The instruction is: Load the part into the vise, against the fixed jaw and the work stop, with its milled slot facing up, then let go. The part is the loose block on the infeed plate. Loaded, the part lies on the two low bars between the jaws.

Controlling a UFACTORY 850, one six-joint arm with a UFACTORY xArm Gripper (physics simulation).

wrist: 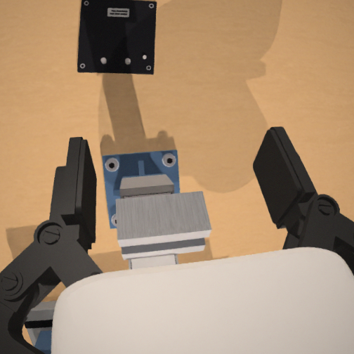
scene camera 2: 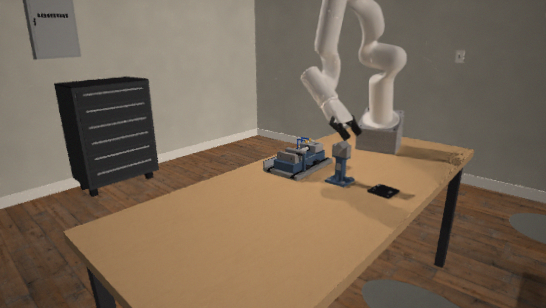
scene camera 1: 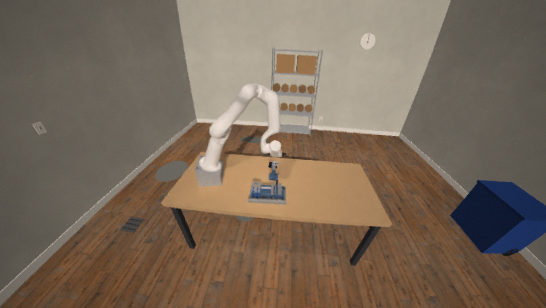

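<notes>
The part (wrist: 163,215) is a grey block. It sits atop a blue stand (scene camera 1: 273,176) (scene camera 2: 340,170) (wrist: 140,159); a dark slot-like band runs along its side facing the bottom of the wrist view. Its seat on the infeed plate is mostly hidden. My gripper (scene camera 2: 351,135) (wrist: 178,150) is open and empty, tilted, just above the part in scene camera 2; in the wrist view its fingers stand wide on either side, with the part nearer the left finger. The vise (scene camera 1: 267,194) (scene camera 2: 298,161), blue and grey, stands beside the stand. Its bars and stop are too small to tell.
A black plate (scene camera 2: 383,191) (wrist: 117,37) with screws lies flat on the table (scene camera 1: 330,192) (scene camera 2: 200,225), on the other side of the stand from the vise. A corner of the vise shows at the lower left of the wrist view. The robot's base block (scene camera 1: 209,175) (scene camera 2: 380,139) stands at the table's end.
</notes>
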